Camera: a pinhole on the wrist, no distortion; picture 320 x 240 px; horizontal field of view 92.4 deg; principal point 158.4 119.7 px. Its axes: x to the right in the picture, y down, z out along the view. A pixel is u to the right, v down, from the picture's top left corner.
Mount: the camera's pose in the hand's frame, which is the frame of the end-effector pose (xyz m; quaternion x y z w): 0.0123 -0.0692 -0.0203 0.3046 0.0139 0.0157 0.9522
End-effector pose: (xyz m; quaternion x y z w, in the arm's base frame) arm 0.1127 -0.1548 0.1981 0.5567 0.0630 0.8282 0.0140
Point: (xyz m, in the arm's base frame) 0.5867 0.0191 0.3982
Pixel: 157.3 206.6
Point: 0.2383 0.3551 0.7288
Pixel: 288.1 94.4
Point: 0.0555 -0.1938 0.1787
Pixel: behind the camera
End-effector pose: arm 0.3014 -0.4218 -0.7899 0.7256 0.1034 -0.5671 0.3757
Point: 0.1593 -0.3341 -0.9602
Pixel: 220.6 45.7
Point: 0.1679 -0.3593 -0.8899
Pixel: 171.5 86.5
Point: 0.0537 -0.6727 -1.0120
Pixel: 239.1 228.8
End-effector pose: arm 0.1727 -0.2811 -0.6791 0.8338 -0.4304 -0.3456 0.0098
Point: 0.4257 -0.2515 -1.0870
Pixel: 296.3 68.7
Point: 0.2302 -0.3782 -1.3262
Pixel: 307.0 174.3
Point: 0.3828 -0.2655 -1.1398
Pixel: 291.7 97.4
